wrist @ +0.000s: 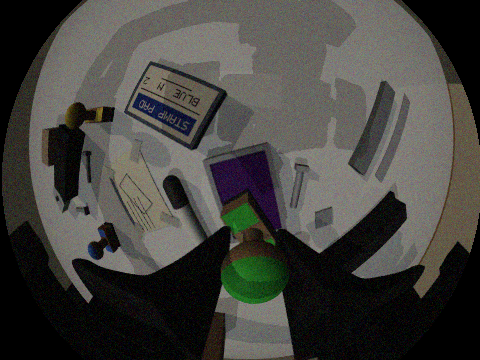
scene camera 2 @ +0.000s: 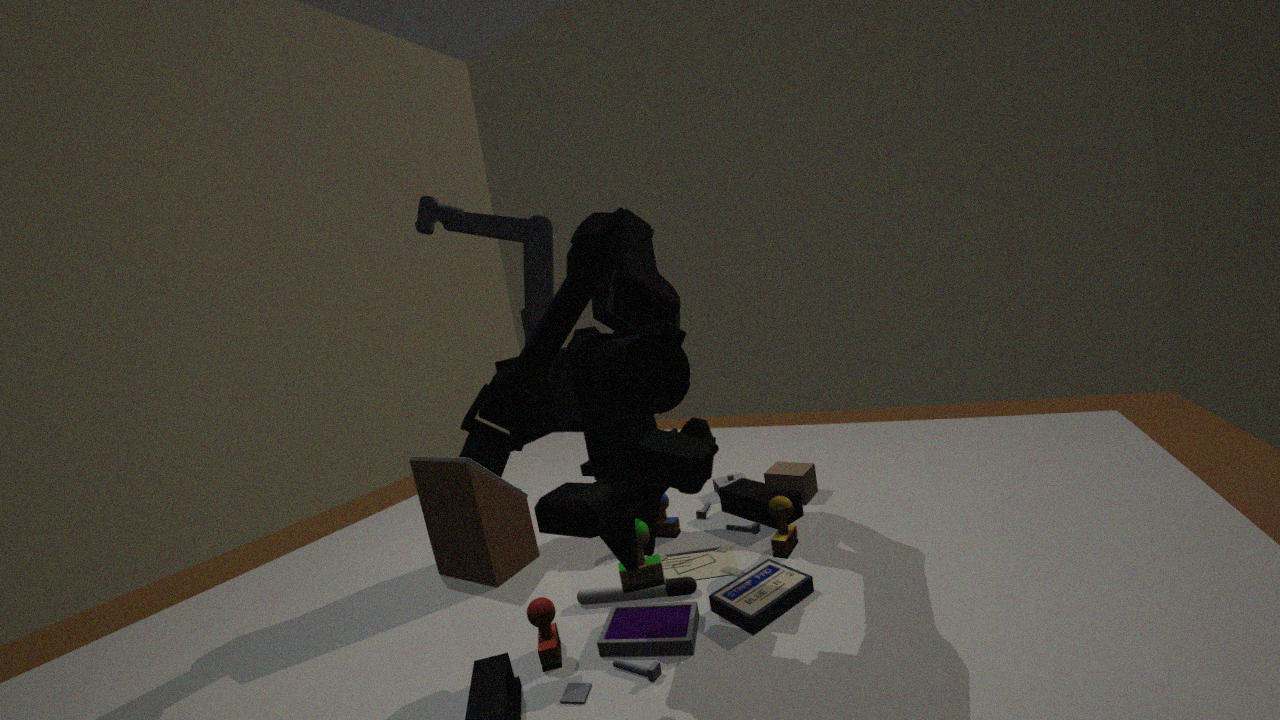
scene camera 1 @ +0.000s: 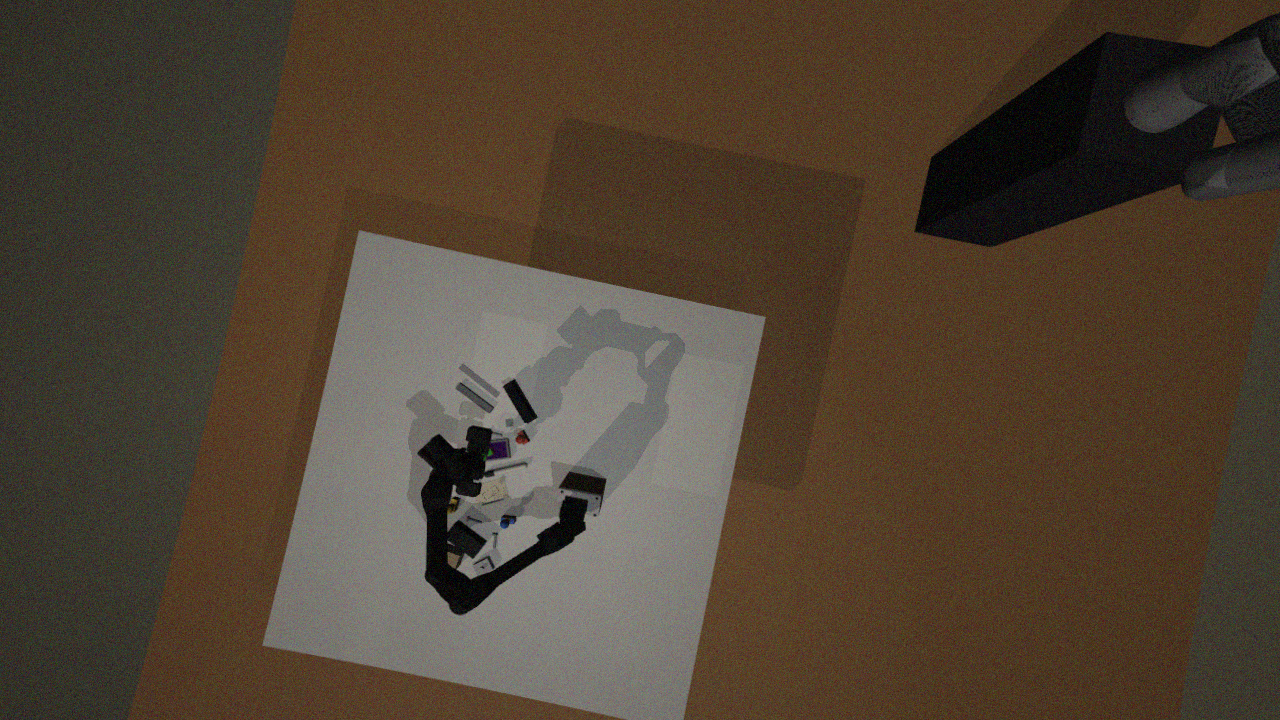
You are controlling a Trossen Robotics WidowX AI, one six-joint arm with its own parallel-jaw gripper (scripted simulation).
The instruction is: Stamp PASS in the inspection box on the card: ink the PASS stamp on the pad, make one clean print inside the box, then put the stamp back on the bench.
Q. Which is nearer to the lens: the green-knobbed PASS stamp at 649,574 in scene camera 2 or the dark marker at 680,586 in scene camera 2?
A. The green-knobbed PASS stamp.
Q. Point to a blue-labelled stamp pad box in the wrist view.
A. At 178,105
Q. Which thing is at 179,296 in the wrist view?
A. My gripper.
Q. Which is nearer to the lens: the green-knobbed PASS stamp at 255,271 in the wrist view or the dark marker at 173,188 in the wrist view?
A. The green-knobbed PASS stamp.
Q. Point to a pale card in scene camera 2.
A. At 718,561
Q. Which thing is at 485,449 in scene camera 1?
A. My gripper.
